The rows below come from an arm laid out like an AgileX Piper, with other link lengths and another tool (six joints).
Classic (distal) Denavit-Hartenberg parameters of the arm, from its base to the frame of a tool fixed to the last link. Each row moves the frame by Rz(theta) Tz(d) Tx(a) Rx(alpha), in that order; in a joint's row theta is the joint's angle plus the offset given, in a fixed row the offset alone. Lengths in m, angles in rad.
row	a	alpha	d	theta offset
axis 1	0	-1.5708	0.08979	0
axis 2	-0.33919	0	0	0.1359
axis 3	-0.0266	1.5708	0	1.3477
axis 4	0	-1.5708	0.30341	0
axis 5	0	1.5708	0	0
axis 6	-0.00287	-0.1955	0.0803	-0.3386
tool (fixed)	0	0	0.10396	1.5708
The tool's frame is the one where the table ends.
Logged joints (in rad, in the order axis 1, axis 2, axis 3, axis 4, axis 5, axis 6), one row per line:
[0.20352 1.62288 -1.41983 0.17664 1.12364 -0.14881]
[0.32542 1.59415 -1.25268 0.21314 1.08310 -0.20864]
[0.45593 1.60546 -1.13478 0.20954 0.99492 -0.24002]
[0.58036 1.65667 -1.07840 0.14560 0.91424 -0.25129]
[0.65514 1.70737 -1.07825 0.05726 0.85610 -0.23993]
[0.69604 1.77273 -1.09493 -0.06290 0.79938 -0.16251]
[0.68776 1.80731 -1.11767 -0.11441 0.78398 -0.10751]
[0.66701 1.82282 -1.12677 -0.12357 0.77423 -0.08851]
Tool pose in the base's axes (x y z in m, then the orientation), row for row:
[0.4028 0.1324 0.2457 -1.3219 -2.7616 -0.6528]
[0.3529 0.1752 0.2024 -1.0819 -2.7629 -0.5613]
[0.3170 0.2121 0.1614 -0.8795 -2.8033 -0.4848]
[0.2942 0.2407 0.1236 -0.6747 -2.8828 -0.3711]
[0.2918 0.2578 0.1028 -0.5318 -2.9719 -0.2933]
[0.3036 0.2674 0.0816 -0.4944 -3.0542 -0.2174]
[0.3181 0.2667 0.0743 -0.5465 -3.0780 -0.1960]
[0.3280 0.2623 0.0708 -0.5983 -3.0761 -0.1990]
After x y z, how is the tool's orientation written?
As a rotation vector, in radians.
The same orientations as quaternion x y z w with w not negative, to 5 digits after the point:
[-0.42226 -0.88215 -0.20853 0.00555]
[-0.35760 -0.91323 -0.18553 0.06086]
[-0.29437 -0.93826 -0.16226 0.08183]
[-0.22541 -0.96313 -0.12398 0.07878]
[-0.17506 -0.97832 -0.09655 0.05411]
[-0.15937 -0.98453 -0.07008 0.02000]
[-0.17447 -0.98266 -0.06257 0.00466]
[-0.19054 -0.97963 -0.06337 0.00077]

